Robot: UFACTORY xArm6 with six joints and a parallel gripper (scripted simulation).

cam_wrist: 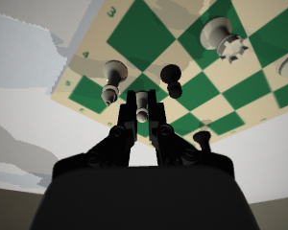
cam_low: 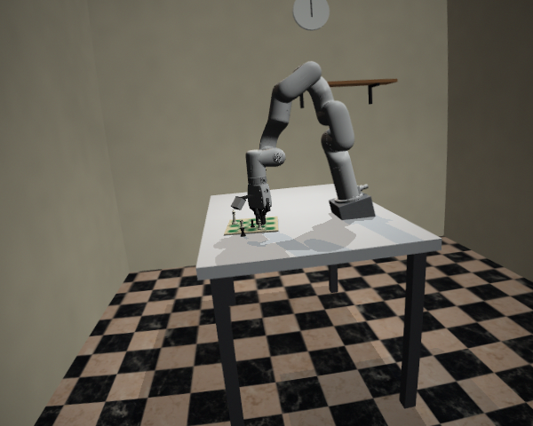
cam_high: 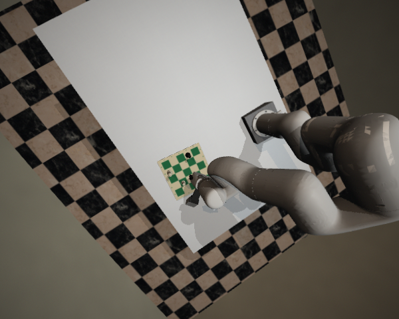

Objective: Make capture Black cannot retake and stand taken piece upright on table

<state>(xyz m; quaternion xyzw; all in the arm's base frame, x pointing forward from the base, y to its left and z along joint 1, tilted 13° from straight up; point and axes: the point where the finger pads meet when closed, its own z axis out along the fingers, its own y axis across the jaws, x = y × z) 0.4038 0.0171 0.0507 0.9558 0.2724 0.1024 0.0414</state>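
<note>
Right now the white pawn is 1 cm below my hand. Round my hand: green-and-cream chessboard: 3 cm ahead, 5 cm to the right, 3 cm below; then tall black piece: 2 cm behind, 11 cm to the right; then black pawn: 3 cm ahead, 1 cm to the right, 2 cm below.
</note>
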